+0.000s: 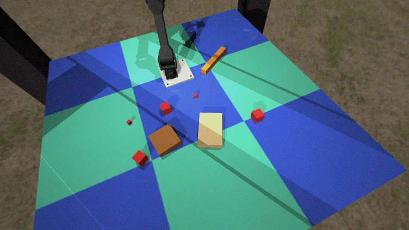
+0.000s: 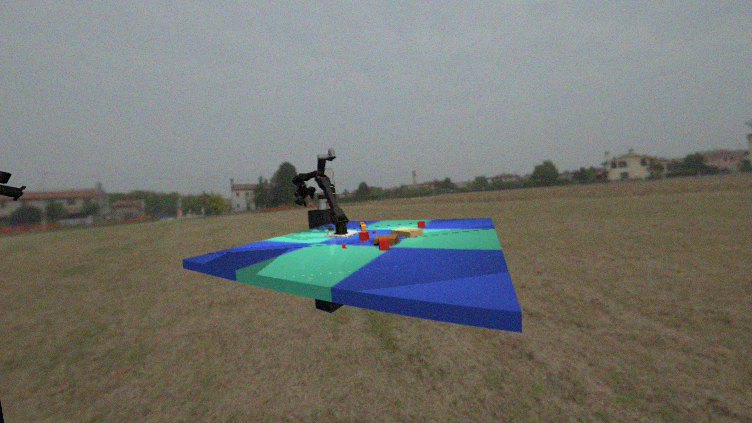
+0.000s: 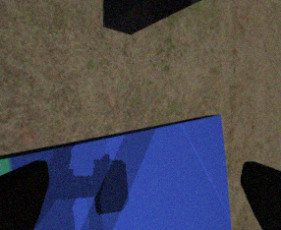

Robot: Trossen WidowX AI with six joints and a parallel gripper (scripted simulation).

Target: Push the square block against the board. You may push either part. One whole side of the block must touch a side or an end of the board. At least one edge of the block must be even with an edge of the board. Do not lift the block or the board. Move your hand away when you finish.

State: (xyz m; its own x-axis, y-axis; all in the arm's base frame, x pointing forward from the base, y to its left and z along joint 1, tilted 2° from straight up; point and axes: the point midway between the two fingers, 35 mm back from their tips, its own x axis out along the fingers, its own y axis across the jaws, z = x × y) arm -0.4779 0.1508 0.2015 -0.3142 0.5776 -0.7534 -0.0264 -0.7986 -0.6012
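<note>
Right now the brown square block is 86 cm ahead of my gripper tip, 26 cm to the right of it and 19 cm below it. Round my gripper tip: tan board: 87 cm ahead, 7 cm to the right, 19 cm below; then orange bar: 46 cm ahead, 9 cm to the left, 19 cm below.
</note>
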